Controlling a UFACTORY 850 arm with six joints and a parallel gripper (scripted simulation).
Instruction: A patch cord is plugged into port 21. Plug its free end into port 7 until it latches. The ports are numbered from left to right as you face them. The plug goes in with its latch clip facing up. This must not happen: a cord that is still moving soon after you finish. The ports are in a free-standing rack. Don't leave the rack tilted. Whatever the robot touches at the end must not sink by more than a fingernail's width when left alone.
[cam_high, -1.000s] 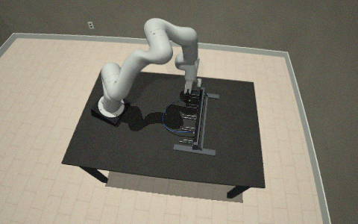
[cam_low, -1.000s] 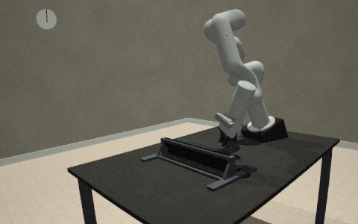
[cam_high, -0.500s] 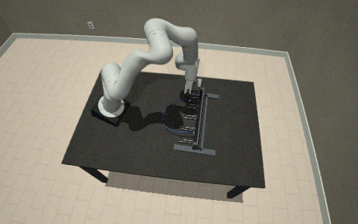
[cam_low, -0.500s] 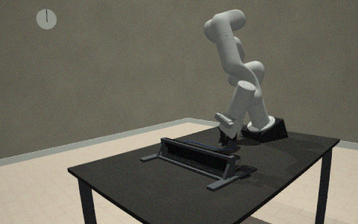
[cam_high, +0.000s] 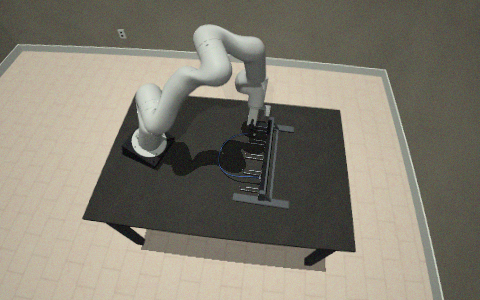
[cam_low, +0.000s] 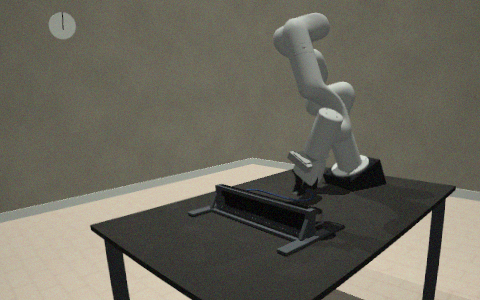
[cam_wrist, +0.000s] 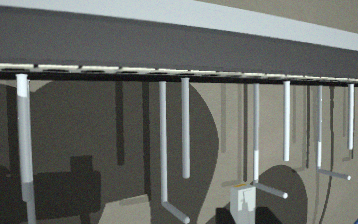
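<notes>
Right now my hand is 2 cm short of the plug, 1 cm to the left of it and 1 cm above it.
</notes>
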